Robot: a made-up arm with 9 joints.
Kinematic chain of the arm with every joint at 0, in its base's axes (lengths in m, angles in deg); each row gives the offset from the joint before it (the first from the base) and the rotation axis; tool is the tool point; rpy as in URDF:
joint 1: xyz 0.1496 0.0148 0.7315 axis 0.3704 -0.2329 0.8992
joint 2: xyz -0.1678 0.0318 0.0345 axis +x
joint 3: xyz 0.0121 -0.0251 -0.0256 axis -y
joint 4: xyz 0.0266 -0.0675 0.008 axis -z
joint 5: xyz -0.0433 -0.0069 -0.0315 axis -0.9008 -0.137 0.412
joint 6: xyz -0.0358 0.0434 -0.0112 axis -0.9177 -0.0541 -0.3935
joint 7: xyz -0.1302 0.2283 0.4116 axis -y
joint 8: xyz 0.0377 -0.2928 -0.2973 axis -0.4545 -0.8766 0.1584
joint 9: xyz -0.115 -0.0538 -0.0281 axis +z
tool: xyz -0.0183 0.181 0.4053 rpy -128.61 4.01 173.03
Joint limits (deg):
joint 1: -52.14..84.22
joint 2: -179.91..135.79
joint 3: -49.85..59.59
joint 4: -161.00..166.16
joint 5: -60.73..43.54
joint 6: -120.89..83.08
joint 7: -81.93..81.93
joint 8: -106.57..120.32
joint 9: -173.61..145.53
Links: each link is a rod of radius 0.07 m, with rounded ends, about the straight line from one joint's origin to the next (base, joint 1, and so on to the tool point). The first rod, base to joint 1, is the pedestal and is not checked.
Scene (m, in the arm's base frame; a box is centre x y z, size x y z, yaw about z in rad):
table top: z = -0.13
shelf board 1: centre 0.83 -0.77 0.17 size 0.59 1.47 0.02 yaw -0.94
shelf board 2: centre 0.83 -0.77 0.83 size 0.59 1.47 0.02 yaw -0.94
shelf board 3: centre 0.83 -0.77 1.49 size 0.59 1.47 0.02 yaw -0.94
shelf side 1: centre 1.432 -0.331 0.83 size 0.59 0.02 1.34 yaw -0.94
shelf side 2: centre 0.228 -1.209 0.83 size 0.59 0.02 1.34 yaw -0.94
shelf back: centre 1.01 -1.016 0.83 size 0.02 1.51 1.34 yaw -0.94
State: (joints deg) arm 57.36 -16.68 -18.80 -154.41 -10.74 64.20 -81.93 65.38 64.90
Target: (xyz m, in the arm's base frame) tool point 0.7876 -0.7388 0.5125
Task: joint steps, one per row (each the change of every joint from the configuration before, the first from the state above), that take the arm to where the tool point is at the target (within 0.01 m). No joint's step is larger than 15 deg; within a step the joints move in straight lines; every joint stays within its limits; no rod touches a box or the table.
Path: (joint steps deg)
1: -0.37 2.93 -2.95 -1.32 -1.77 -3.02 0.00 -12.21 -2.67
2: -0.36 2.93 -2.96 -1.32 -1.77 -3.02 0.00 -12.21 -2.67
3: -0.37 2.92 -2.95 -1.31 -1.77 -3.02 0.00 -12.21 -2.67
4: -0.36 2.93 -2.96 -1.32 -1.77 -3.02 0.00 -12.21 -2.67
5: -0.37 2.93 -2.95 -1.32 -1.77 -3.02 0.00 -12.21 -2.68
6: 0.24 12.24 0.25 0.00 7.61 4.80 0.00 -8.80 -7.31
7: 0.24 12.24 0.24 0.00 7.60 4.80 0.00 -8.80 -7.32
8: 0.24 12.25 0.25 0.00 7.61 4.80 0.00 -8.81 -7.31
9: -1.28 -6.40 2.71 1.08 -0.75 2.31 2.54 14.71 5.64
10: -1.28 -6.39 2.70 1.09 -0.74 2.31 2.55 14.70 5.64
11: -1.27 -6.39 2.71 1.08 -0.75 2.31 2.54 14.71 5.64
12: -1.28 -6.39 2.71 1.09 -0.75 2.31 2.54 14.71 5.64
13: -1.28 -6.40 2.70 1.08 -0.74 2.31 2.55 14.70 5.64

